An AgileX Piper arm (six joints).
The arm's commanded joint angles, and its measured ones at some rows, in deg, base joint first. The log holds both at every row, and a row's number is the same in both.
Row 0, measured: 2.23, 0.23, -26.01, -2.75, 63.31, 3.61
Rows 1 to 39, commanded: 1.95, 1.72, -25.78, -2.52, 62.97, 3.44; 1.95, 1.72, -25.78, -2.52, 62.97, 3.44; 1.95, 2.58, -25.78, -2.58, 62.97, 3.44; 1.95, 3.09, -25.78, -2.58, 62.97, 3.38; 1.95, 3.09, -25.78, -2.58, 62.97, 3.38; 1.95, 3.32, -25.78, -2.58, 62.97, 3.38; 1.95, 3.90, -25.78, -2.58, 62.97, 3.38; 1.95, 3.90, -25.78, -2.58, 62.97, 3.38; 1.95, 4.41, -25.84, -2.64, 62.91, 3.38; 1.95, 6.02, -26.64, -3.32, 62.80, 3.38; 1.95, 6.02, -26.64, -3.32, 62.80, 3.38; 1.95, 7.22, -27.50, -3.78, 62.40, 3.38; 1.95, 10.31, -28.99, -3.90, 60.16, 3.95; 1.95, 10.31, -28.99, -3.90, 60.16, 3.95; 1.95, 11.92, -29.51, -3.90, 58.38, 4.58; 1.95, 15.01, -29.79, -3.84, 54.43, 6.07; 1.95, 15.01, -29.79, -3.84, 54.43, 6.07; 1.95, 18.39, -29.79, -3.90, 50.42, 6.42; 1.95, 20.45, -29.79, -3.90, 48.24, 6.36; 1.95, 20.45, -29.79, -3.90, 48.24, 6.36; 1.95, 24.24, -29.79, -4.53, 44.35, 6.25; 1.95, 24.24, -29.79, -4.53, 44.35, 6.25; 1.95, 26.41, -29.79, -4.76, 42.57, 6.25; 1.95, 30.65, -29.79, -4.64, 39.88, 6.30; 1.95, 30.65, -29.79, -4.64, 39.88, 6.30; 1.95, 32.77, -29.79, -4.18, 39.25, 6.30; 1.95, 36.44, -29.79, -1.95, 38.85, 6.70; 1.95, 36.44, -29.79, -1.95, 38.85, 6.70; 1.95, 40.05, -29.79, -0.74, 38.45, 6.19; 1.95, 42.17, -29.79, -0.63, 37.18, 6.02; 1.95, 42.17, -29.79, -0.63, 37.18, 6.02; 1.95, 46.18, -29.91, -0.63, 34.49, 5.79; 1.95, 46.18, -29.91, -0.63, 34.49, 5.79; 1.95, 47.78, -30.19, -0.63, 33.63, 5.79; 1.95, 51.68, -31.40, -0.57, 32.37, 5.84; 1.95, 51.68, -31.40, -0.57, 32.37, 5.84; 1.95, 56.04, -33.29, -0.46, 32.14, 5.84; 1.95, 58.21, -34.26, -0.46, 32.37, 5.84; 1.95, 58.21, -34.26, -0.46, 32.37, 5.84
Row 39, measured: 2.23, 53.51, -31.86, -0.80, 33.58, 6.13
